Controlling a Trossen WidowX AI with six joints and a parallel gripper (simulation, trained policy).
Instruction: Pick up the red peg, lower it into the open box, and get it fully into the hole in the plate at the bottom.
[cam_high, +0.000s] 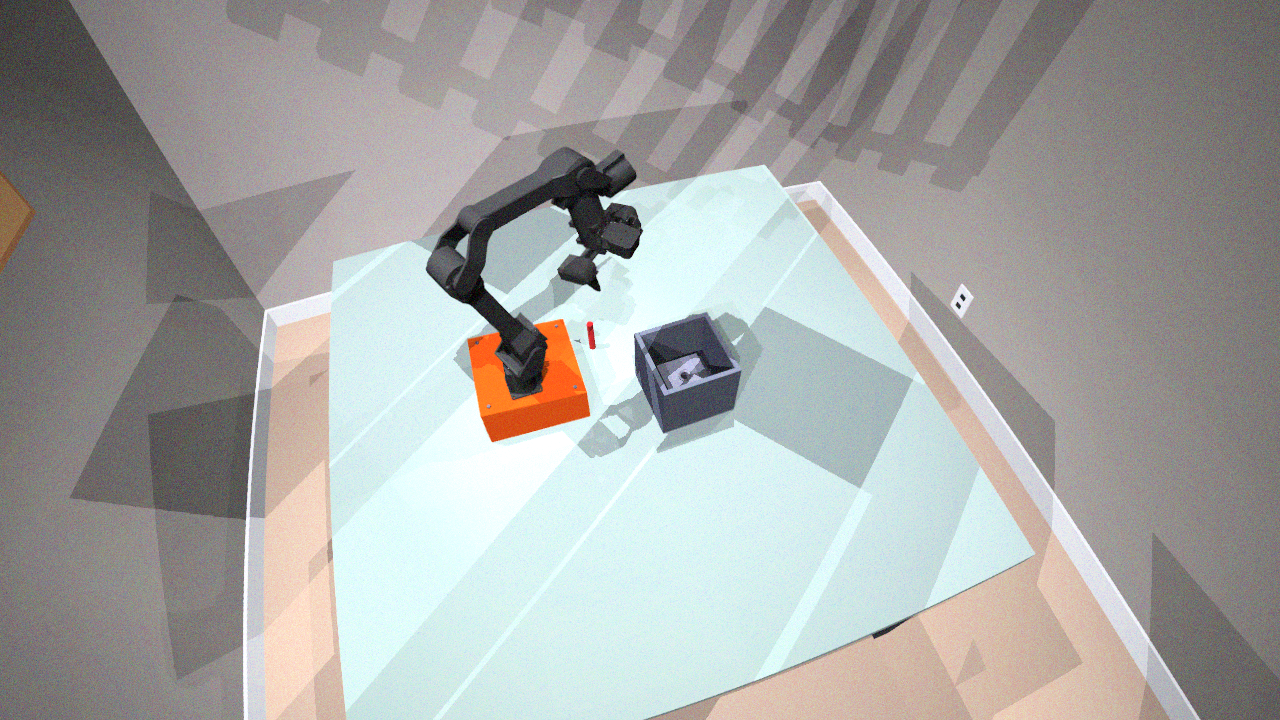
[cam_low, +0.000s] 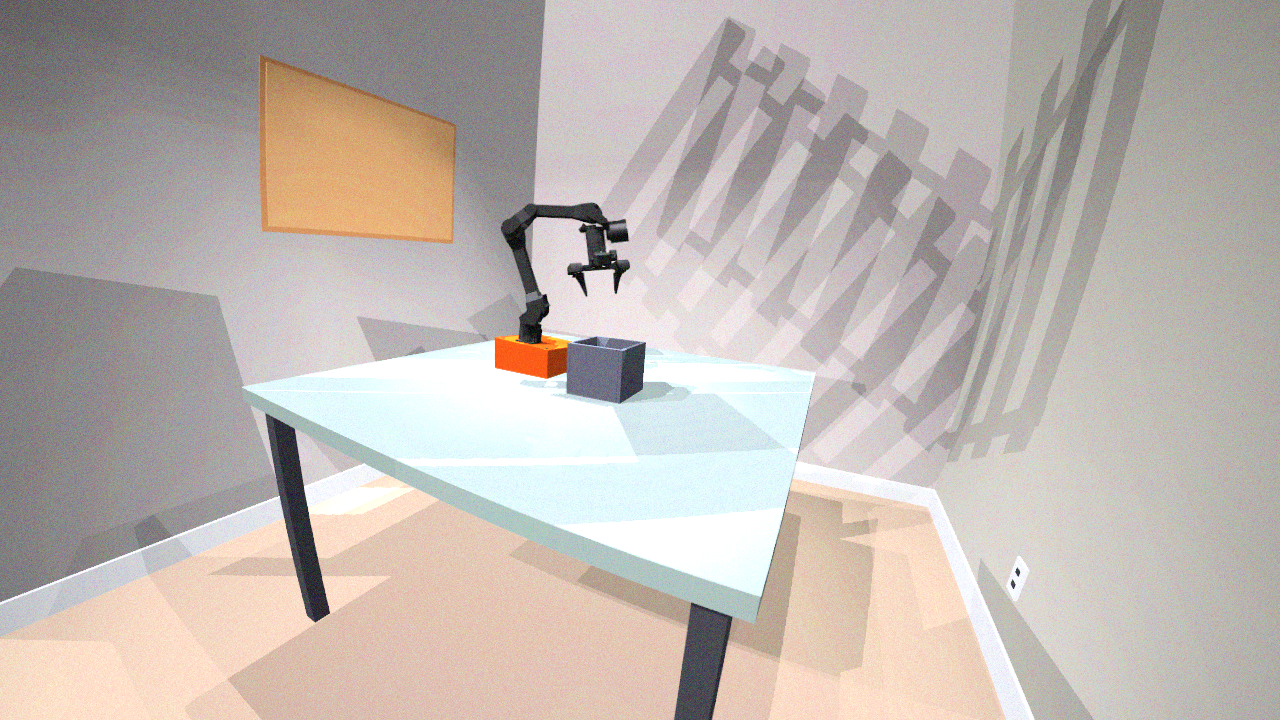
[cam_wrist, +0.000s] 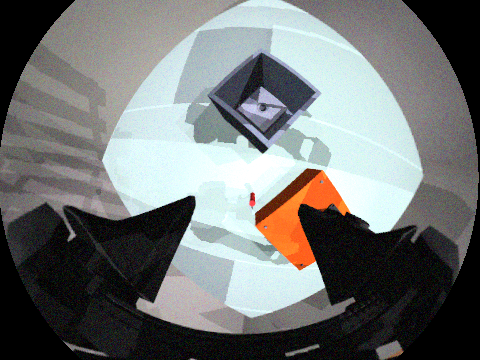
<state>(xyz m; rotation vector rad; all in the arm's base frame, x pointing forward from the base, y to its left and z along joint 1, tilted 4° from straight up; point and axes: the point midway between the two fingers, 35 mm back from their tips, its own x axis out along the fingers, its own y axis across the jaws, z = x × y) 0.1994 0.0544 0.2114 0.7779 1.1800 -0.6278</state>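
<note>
Now: gripper tip 21 cm above the red peg, 4 cm to the right of it and 4 cm past it. From my gripper tip the other things lie so: pale plate: 21 cm below, 15 cm to the right, 9 cm ahead.
</note>
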